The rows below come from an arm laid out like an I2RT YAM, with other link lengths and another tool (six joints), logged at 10 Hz.
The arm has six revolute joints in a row. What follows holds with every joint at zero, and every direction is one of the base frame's.
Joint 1 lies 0.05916 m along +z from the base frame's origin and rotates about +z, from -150.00 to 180.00 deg.
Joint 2 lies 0.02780 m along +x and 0.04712 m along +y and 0.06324 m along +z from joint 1 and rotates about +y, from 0.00 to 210.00 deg.
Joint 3 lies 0.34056 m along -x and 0.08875 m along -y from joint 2 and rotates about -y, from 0.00 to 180.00 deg.
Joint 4 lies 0.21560 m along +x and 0.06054 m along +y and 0.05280 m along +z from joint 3 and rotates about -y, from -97.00 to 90.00 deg.
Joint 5 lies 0.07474 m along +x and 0.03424 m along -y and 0.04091 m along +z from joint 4 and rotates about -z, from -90.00 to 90.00 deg.
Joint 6 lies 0.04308 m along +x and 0.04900 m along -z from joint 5 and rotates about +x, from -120.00 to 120.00 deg.
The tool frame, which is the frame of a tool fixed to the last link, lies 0.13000 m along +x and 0.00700 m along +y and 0.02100 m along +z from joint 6; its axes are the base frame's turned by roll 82.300, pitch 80.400 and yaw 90.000 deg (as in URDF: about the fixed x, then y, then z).
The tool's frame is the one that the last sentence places.
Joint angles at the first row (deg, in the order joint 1, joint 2, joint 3, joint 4, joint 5, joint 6):
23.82 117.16 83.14 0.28 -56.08 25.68
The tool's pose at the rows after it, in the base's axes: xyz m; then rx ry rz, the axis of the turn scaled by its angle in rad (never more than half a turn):
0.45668, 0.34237, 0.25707, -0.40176, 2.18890, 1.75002
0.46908, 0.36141, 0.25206, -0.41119, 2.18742, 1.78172
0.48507, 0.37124, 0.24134, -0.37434, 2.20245, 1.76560
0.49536, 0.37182, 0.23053, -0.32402, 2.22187, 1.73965
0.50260, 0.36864, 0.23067, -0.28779, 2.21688, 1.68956
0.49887, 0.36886, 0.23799, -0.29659, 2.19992, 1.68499
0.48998, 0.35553, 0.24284, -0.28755, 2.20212, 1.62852
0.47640, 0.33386, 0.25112, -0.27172, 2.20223, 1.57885
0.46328, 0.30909, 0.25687, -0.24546, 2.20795, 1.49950
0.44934, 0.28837, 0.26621, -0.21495, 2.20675, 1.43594
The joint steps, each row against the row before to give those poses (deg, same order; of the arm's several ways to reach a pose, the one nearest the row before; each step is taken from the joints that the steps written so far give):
0.70 1.49 1.31 0.86 2.47 1.56
1.14 3.86 4.92 -0.17 -0.53 1.50
0.53 3.08 3.51 -0.27 1.76 1.40
0.00 1.41 0.81 0.26 1.92 1.15
0.00 -0.35 -0.26 0.62 2.91 0.43
0.26 -1.14 -0.96 0.88 0.43 0.10
-0.34 -3.33 -3.95 0.00 2.20 -1.49
-1.06 -4.66 -5.28 0.00 1.50 -1.41
-1.14 -4.92 -5.18 -0.70 2.81 -1.85
-0.79 -4.83 -4.13 -0.88 2.63 -0.79

